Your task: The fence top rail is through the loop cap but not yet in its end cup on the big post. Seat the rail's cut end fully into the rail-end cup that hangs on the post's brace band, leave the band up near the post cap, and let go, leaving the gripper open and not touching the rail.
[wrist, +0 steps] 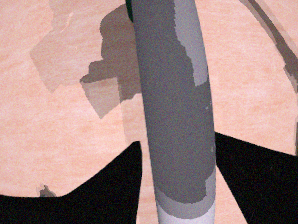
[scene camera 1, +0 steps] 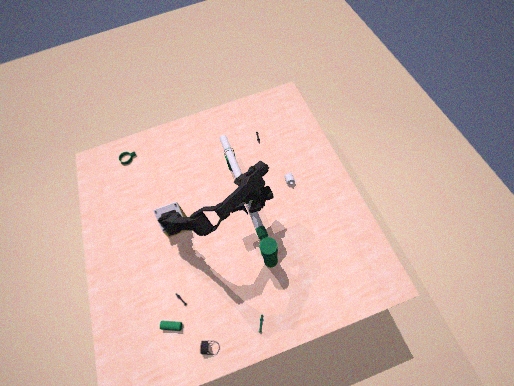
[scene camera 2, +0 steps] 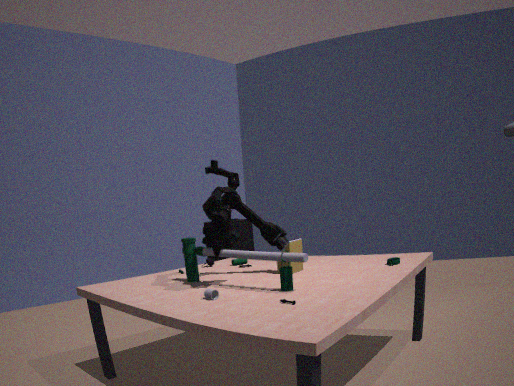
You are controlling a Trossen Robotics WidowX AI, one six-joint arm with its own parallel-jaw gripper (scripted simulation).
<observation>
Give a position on a top rail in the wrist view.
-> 178,107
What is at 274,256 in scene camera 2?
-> A top rail.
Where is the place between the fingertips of my gripper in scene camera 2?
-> At 220,257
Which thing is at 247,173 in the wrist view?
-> My gripper.
</observation>
